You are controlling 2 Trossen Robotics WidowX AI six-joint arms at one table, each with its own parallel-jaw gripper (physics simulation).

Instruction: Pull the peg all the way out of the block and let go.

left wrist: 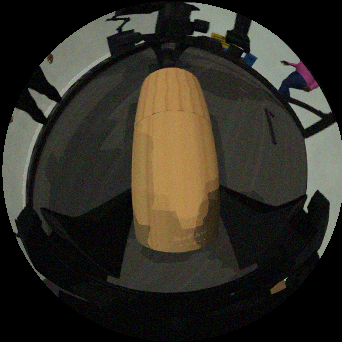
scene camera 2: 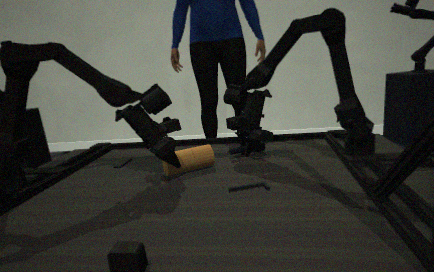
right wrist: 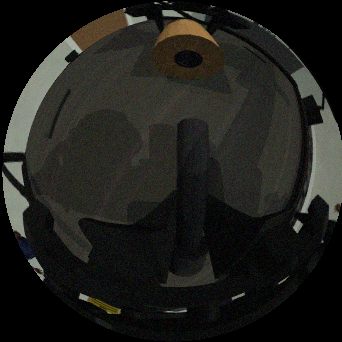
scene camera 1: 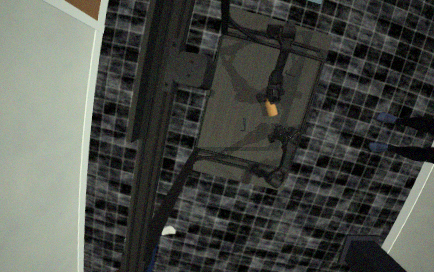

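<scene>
The block, a light wooden cylinder, lies slightly tilted; the right wrist view shows the dark hole in its end. My left gripper is shut on the block near its far end from the right gripper. The peg, a dark round rod, is fully outside the block, with a gap between its free end and the hole. My right gripper is shut on the peg and holds it above the table. The peg is hard to make out in scene camera 1.
A dark L-shaped piece lies on the table. Another thin dark piece lies at the left in scene camera 2. A dark cube shows at the bottom there. A person stands behind the table.
</scene>
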